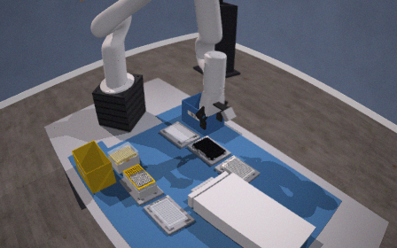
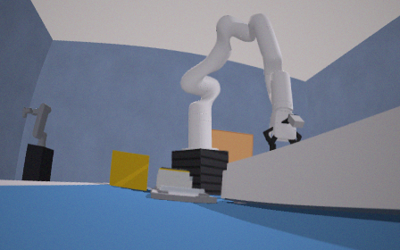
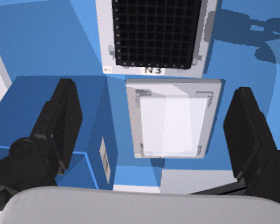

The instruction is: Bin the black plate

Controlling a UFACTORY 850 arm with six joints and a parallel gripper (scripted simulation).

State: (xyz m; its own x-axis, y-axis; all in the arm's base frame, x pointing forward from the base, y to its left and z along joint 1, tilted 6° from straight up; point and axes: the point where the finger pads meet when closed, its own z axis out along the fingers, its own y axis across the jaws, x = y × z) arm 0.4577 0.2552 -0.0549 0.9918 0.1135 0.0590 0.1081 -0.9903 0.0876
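Right now the black plate is 14 cm below my hand. Round my hand: yellow-rimmed tip box 38 cm to the right, 10 cm below, 5 cm ahead; blue bin 20 cm behind, 12 cm below, 10 cm to the left; grey nest 15 cm below.
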